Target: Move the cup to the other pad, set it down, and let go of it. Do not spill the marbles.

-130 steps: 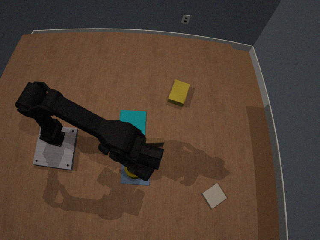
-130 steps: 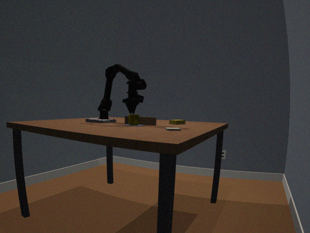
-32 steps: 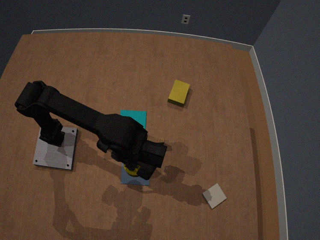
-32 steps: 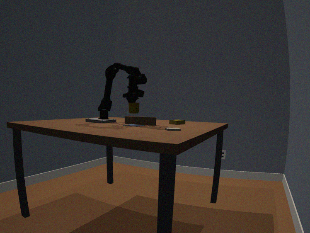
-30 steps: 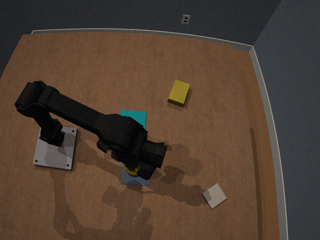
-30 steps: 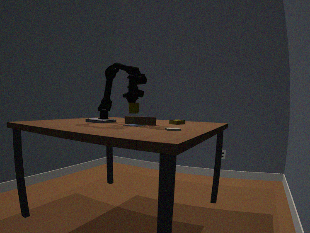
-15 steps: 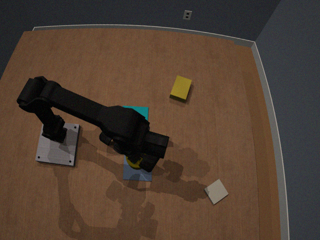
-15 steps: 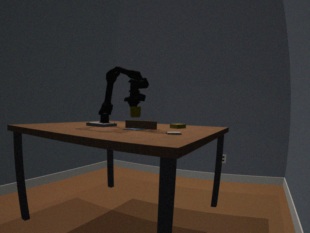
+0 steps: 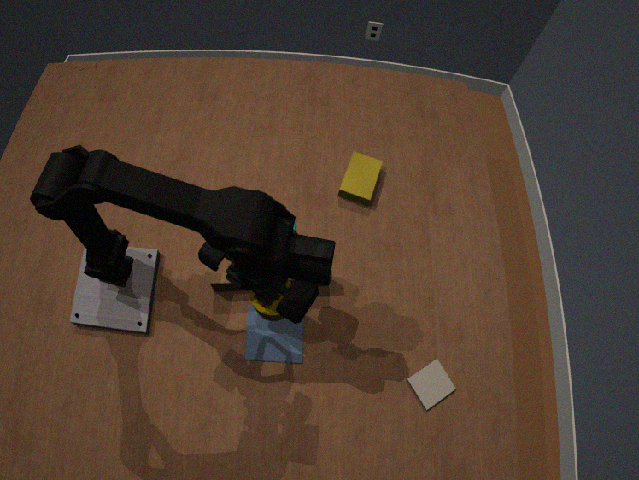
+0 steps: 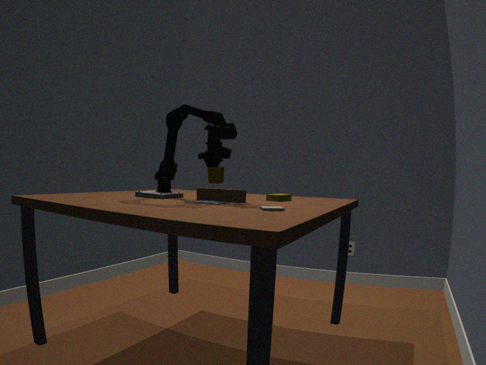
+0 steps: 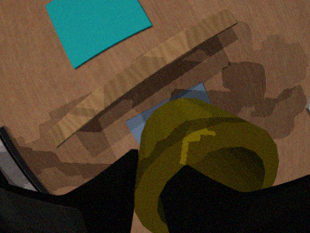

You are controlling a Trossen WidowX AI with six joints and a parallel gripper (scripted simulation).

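The teal pad is 2 cm behind my gripper tip, 14 cm to the left of it and 12 cm below it. From my gripper tip the other things lie so: yellow cup 2 cm ahead, 1 cm to the right; then blue pad 4 cm ahead, 5 cm to the right, 12 cm below; then low wall 1 cm ahead, 5 cm to the left, 10 cm below.
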